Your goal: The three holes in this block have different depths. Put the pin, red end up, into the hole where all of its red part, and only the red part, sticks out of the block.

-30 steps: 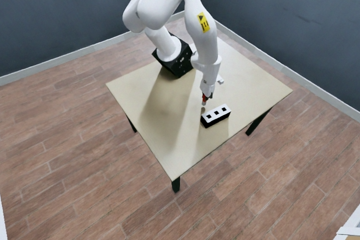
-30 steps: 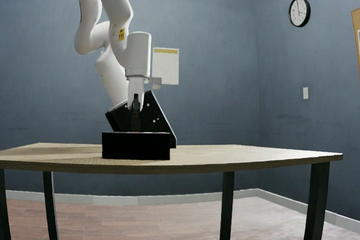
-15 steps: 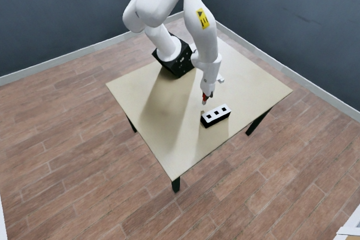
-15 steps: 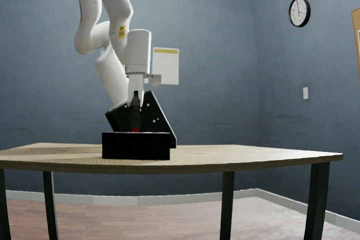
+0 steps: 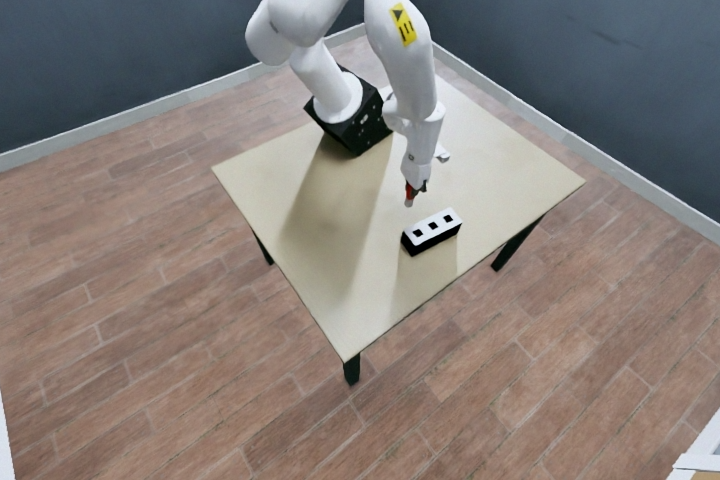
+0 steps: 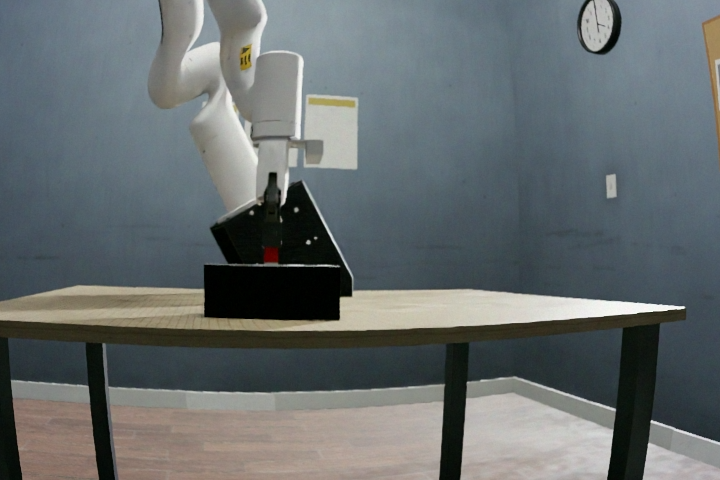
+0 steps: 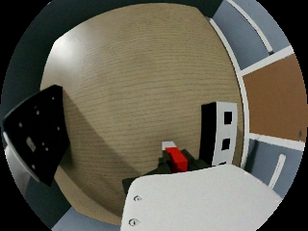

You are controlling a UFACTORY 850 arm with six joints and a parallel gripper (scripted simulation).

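My hand is 13 cm short of the black block, 4 cm to the left of it and 8 cm above it. The rest, counted from my hand: pin 1 cm below.
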